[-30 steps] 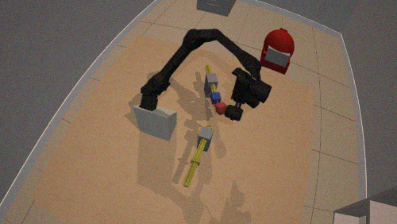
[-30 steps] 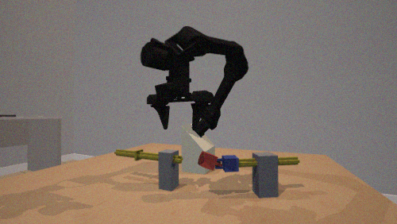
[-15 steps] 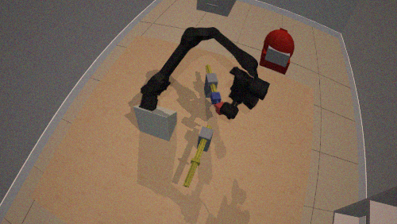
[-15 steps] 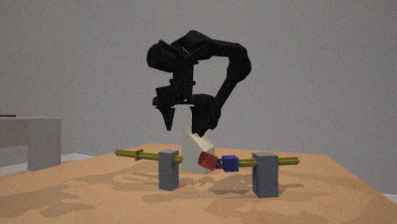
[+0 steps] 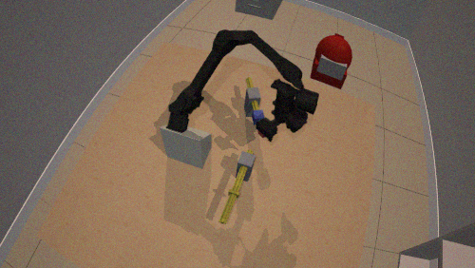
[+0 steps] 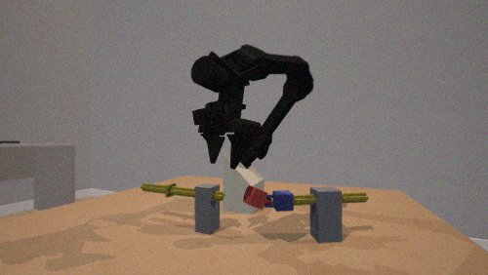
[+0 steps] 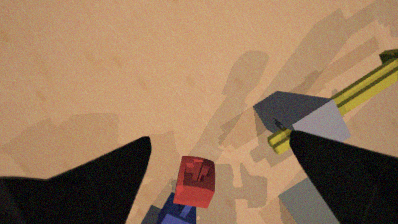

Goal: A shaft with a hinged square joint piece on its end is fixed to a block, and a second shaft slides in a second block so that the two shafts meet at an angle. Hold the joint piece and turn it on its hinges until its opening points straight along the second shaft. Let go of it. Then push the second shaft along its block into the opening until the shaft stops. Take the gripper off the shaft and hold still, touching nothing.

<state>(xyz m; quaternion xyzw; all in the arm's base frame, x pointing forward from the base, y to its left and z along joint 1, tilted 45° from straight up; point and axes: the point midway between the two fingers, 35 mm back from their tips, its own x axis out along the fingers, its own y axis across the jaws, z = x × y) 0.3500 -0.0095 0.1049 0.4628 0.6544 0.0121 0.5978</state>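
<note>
My gripper tip is 6 cm past the red joint piece, 7 cm to the right of it and 8 cm above it.
</note>
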